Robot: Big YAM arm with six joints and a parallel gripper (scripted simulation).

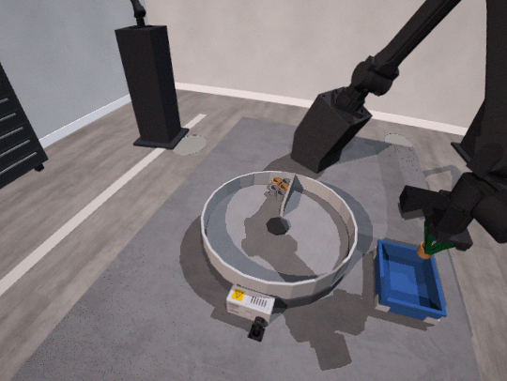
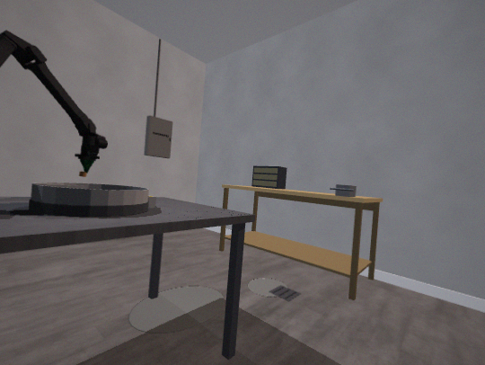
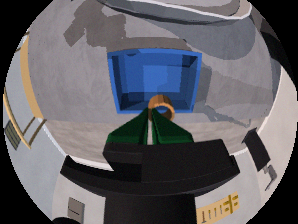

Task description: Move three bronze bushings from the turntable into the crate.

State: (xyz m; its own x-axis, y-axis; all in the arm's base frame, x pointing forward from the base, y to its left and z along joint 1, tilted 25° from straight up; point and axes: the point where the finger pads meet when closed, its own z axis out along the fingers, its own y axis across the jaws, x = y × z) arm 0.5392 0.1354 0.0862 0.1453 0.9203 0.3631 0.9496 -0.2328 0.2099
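My hand is 130 mm above the blue crate and 10 mm past it. Round my hand: round turntable (340 mm to the right, 110 mm behind, 100 mm below).
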